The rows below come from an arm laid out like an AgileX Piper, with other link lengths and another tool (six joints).
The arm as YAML. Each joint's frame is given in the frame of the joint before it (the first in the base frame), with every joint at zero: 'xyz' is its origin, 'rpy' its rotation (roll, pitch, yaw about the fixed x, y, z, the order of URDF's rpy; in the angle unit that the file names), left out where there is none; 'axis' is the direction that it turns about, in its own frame. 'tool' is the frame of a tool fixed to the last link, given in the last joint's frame.
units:
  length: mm
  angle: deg
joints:
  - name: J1
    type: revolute
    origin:
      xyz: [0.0, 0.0, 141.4]
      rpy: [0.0, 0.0, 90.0]
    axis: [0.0, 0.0, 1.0]
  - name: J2
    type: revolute
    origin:
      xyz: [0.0, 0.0, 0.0]
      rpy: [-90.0, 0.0, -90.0]
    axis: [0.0, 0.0, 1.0]
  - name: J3
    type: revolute
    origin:
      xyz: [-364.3, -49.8, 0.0]
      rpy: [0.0, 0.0, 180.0]
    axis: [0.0, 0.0, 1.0]
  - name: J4
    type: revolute
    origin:
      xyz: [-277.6, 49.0, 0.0]
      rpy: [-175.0, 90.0, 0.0]
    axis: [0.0, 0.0, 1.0]
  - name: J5
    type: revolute
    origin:
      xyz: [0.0, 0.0, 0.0]
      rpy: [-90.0, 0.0, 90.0]
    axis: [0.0, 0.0, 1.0]
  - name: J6
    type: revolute
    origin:
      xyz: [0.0, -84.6, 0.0]
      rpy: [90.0, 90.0, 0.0]
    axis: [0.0, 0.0, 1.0]
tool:
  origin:
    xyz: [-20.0, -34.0, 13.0]
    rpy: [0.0, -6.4, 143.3]
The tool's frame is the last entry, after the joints.
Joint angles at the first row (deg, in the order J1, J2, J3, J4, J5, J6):
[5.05, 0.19, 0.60, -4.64, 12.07, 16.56]
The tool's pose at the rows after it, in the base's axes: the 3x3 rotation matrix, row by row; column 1 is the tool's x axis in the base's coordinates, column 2 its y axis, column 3 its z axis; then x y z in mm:
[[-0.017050, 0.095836, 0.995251], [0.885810, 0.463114, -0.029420], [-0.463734, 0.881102, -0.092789]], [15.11, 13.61, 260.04]
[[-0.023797, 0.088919, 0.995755], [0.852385, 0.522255, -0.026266], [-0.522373, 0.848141, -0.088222]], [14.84, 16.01, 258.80]
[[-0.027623, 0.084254, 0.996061], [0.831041, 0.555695, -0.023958], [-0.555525, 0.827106, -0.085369]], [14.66, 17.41, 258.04]
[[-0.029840, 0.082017, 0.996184], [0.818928, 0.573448, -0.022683], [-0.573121, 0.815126, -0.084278]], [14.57, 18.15, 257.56]
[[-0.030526, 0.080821, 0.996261], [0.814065, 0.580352, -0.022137], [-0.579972, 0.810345, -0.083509]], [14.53, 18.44, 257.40]
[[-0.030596, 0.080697, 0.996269], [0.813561, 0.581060, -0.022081], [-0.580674, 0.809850, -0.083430]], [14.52, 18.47, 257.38]
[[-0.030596, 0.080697, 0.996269], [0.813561, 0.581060, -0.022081], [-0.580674, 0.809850, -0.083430]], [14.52, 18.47, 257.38]
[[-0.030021, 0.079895, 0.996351], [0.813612, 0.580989, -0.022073], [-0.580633, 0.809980, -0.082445]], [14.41, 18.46, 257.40]
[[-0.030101, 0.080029, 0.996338], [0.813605, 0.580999, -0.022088], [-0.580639, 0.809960, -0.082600]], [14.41, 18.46, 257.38]
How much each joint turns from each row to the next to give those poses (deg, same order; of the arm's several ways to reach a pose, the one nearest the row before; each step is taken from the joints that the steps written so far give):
[-0.01, 0.01, 0.00, 0.00, 0.45, -2.26]
[0.01, 0.00, 0.00, -0.12, 0.12, -3.78]
[-0.01, 0.00, 0.00, 0.01, 0.05, -2.30]
[0.00, 0.00, 0.00, 0.00, 0.05, -1.23]
[0.00, 0.00, 0.00, 0.00, 0.00, -0.48]
[0.00, -0.01, 0.00, 0.00, 0.00, -0.05]
[0.00, 0.00, 0.00, 0.00, 0.00, 0.00]
[0.00, -0.05, 0.00, 0.00, 0.00, 0.00]
[0.00, 0.00, 0.00, 0.00, 0.01, -0.01]

